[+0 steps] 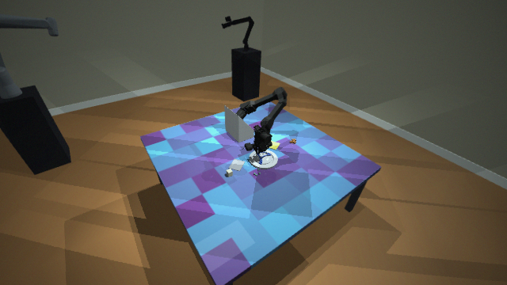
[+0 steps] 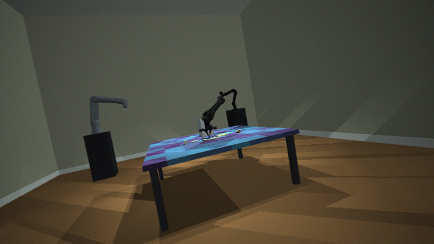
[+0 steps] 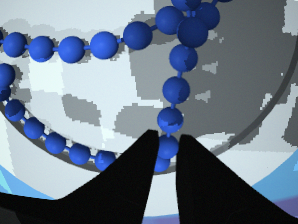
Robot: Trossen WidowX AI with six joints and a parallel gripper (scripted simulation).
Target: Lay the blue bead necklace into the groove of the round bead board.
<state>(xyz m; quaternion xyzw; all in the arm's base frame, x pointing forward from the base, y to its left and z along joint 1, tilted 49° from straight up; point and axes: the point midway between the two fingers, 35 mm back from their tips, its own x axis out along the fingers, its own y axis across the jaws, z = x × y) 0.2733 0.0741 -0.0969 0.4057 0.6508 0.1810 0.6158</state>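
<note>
The round white bead board is 50 mm ahead of my gripper tip, 10 mm to the left of it and 10 mm below it. Round my gripper tip: cream cube 40 mm ahead, 270 mm to the right; yellow patch 50 mm behind, 170 mm to the left, 10 mm below; flat grey square 10 mm behind, 170 mm to the right, 10 mm below.
</note>
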